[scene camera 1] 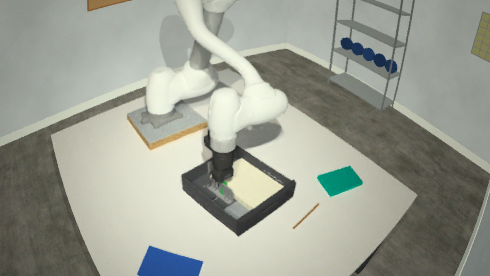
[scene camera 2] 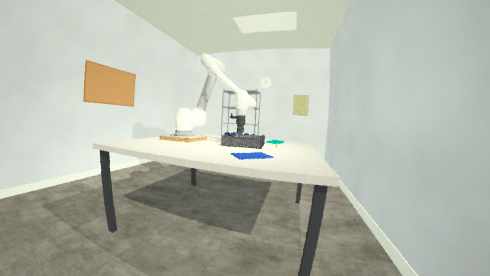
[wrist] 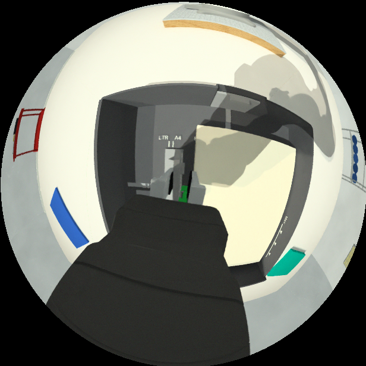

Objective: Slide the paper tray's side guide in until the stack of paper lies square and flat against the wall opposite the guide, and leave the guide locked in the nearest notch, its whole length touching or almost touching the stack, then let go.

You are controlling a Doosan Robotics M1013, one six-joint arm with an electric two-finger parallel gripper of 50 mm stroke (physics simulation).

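Frame: origin at the arm's base, x ahead, y left, z up, level; metres.
Where they show: gripper, between the fingertips: (scene camera 1: pixel 218 184); arm's base, origin of its link: (scene camera 1: pixel 161 116) (scene camera 2: pixel 183 135).
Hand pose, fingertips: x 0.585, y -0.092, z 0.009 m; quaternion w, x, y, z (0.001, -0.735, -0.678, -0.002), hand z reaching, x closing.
Each offset is from my fingertips to the centre of the thing.
The dark paper tray {0.055 m ahead, 0.048 m left, 0.002 m down} (scene camera 1: pixel 210 204) (scene camera 2: pixel 242 142) (wrist: pixel 114 150) stands on the table. The cream paper stack {0.056 m ahead, 0.102 m left, 0.018 m down} (scene camera 1: pixel 257 185) (wrist: pixel 245 195) lies flat in it, its far long edge at or very near the wall opposite the guide. The grey side guide {0.025 m ahead, 0.005 m left, 0.003 m down} (scene camera 1: pixel 227 195) (wrist: pixel 174 156) stands upright on the stack's other side. In the wrist view a narrow dark strip shows between guide and stack; contact along the whole length cannot be told. My gripper (scene camera 1: pixel 218 184) (wrist: pixel 181 177) reaches down into the tray and is shut on the guide, by its green part (wrist: pixel 184 194). The guide's lower part and notch are hidden.
A teal block {0.313 m ahead, 0.445 m left, 0.040 m down} (scene camera 1: pixel 340 181) (wrist: pixel 287 263) and a thin brown stick {0.328 m ahead, 0.167 m left, 0.046 m down} (scene camera 1: pixel 306 216) lie beside the tray. A blue sheet {0.195 m ahead, 0.406 m right, 0.045 m down} (scene camera 1: pixel 170 262) (scene camera 2: pixel 252 156) (wrist: pixel 69 218) lies on the table. The arm's base board (scene camera 1: pixel 177 133) (scene camera 2: pixel 170 138) is behind the tray.
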